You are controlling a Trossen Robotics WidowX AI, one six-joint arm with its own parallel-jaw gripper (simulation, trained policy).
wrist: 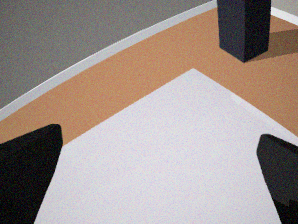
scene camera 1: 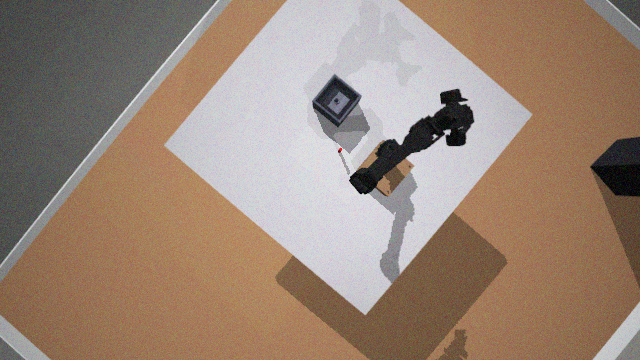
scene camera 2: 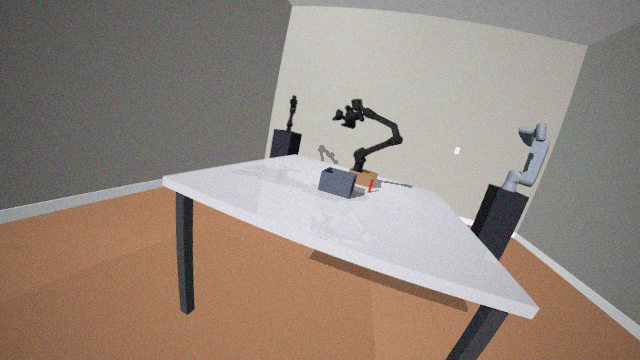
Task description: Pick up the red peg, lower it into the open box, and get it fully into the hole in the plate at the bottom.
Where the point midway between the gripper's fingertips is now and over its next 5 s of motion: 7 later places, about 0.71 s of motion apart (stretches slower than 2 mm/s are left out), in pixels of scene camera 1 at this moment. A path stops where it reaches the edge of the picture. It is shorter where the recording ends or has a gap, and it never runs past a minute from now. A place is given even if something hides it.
My gripper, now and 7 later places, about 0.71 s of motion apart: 468,113; 421,95; 381,102; 357,126; 344,143; 339,149; 336,144; 331,125
